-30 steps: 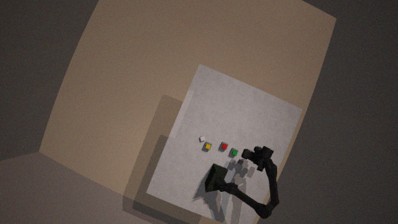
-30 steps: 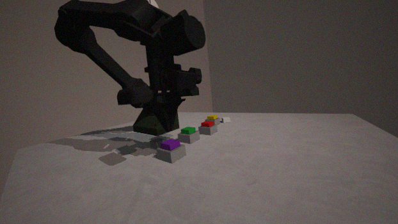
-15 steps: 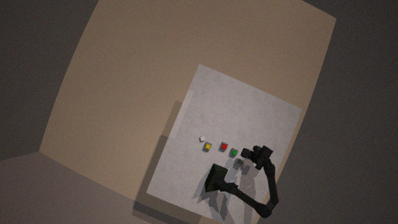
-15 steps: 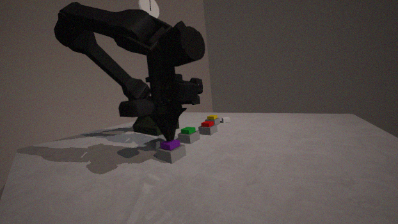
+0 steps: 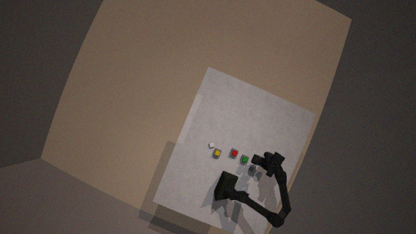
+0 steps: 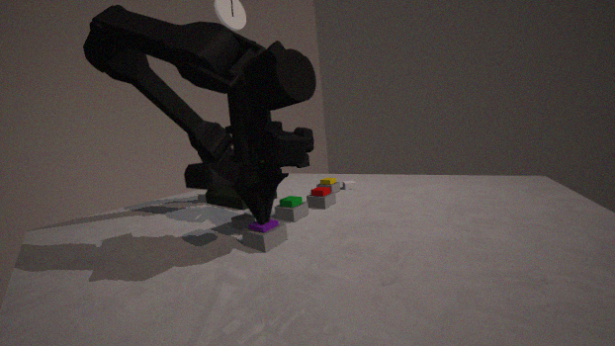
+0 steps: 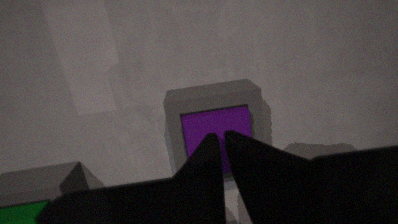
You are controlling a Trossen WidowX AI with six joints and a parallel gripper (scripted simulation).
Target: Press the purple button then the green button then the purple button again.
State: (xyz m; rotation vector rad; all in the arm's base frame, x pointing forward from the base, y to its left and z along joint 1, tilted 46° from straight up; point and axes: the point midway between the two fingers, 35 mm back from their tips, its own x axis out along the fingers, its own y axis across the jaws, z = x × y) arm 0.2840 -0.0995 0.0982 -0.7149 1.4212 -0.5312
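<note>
Right now my gripper tip is 1 cm above the purple button. Round my gripper tip: green button: 5 cm behind, 11 cm to the left; red button: 4 cm behind, 20 cm to the left; small grey block: 10 cm behind, 2 cm to the left, 2 cm below.
</note>
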